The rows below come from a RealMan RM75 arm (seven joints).
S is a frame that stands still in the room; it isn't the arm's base.
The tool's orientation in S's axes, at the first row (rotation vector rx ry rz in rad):
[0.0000, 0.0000, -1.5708]
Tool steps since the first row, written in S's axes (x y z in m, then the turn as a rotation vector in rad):
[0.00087, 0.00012, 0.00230, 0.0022, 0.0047, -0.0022]
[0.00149, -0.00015, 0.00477, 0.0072, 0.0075, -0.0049]
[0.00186, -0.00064, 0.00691, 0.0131, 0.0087, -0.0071]
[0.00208, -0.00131, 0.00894, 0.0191, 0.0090, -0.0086]
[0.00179, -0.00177, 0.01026, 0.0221, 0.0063, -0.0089]
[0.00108, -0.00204, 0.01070, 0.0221, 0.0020, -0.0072]
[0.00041, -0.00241, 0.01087, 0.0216, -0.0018, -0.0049]
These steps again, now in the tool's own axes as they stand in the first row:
[-0.00012, 0.00087, 0.00230, -0.0047, 0.0022, -0.0022]
[0.00015, 0.00149, 0.00477, -0.0075, 0.0072, -0.0049]
[0.00064, 0.00186, 0.00691, -0.0087, 0.0131, -0.0071]
[0.00131, 0.00208, 0.00894, -0.0090, 0.0191, -0.0086]
[0.00177, 0.00179, 0.01026, -0.0063, 0.0221, -0.0089]
[0.00204, 0.00108, 0.01070, -0.0020, 0.0221, -0.0072]
[0.00241, 0.00041, 0.01087, 0.0018, 0.0216, -0.0049]

